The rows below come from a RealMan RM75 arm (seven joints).
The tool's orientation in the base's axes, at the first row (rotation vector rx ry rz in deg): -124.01, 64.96, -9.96
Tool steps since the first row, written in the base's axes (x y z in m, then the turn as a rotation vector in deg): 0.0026, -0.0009, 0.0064, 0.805, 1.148, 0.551; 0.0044, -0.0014, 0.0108, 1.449, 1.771, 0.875; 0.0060, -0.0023, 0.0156, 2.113, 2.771, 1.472; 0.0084, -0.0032, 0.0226, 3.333, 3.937, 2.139
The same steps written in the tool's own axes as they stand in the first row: 0.0011, -0.0054, -0.0043, -0.492, -1.338, 0.488; 0.0018, -0.0092, -0.0071, -0.637, -2.220, 0.819; 0.0026, -0.0129, -0.0106, -1.110, -3.432, 1.140; 0.0034, -0.0185, -0.0154, -1.383, -5.130, 1.717
